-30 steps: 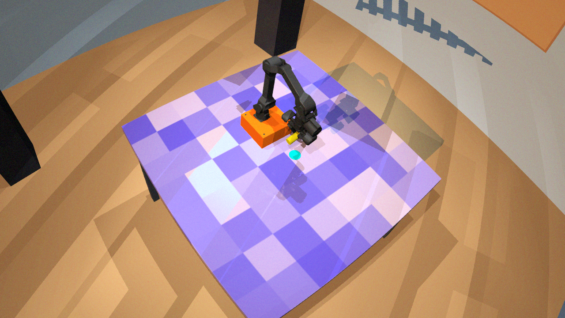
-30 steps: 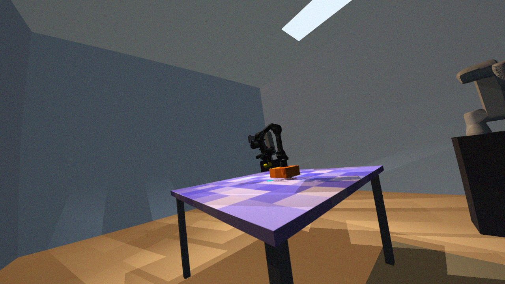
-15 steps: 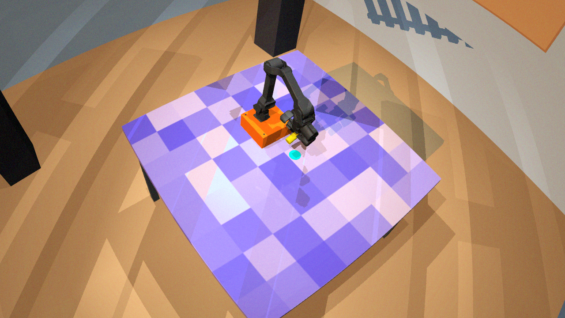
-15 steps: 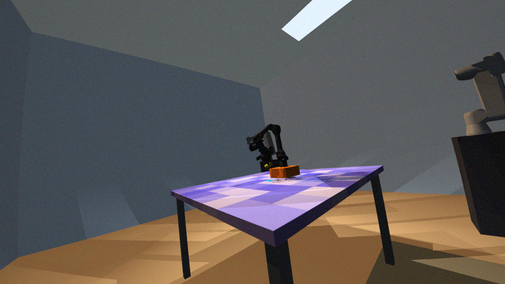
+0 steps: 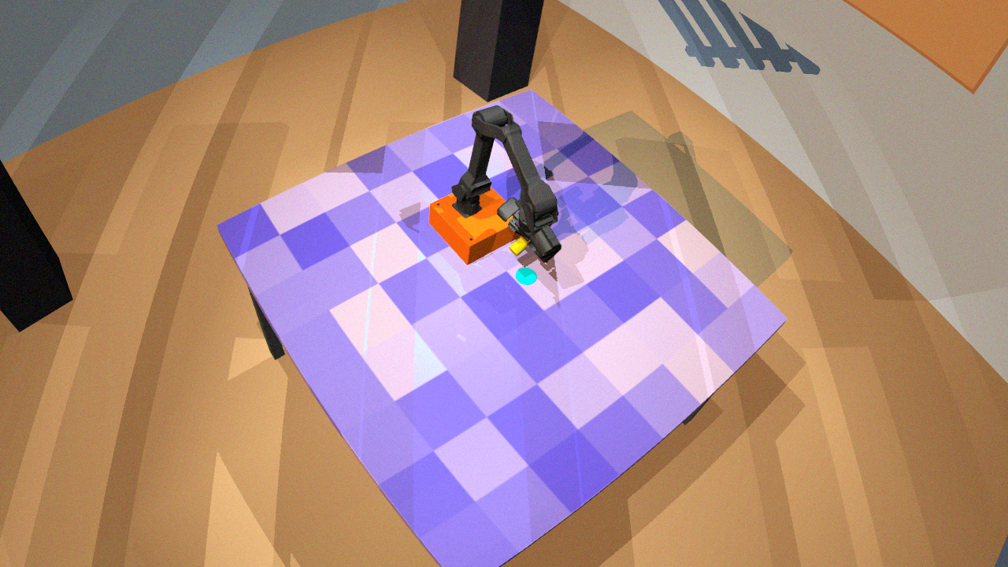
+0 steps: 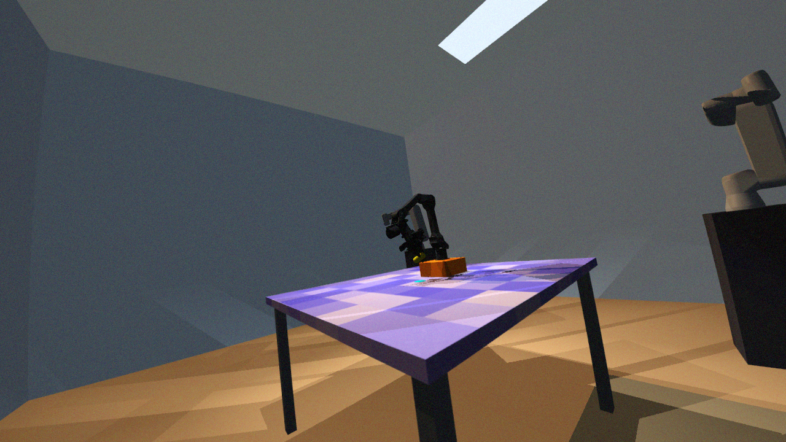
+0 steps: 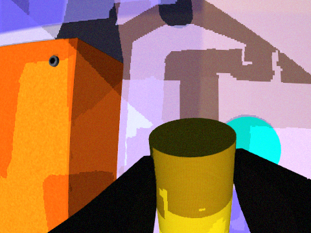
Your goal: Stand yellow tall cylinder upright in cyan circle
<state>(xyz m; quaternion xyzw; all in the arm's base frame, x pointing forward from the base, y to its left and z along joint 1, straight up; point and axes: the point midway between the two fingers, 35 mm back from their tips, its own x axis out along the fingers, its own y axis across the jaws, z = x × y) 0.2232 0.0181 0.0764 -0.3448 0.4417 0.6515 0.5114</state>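
Right now the cyan circle is 30 mm ahead of my gripper tip, 10 mm to the right of it and 130 mm below it. Also, from my gripper tip: yellow tall cylinder (20 mm to the right, 10 mm below).
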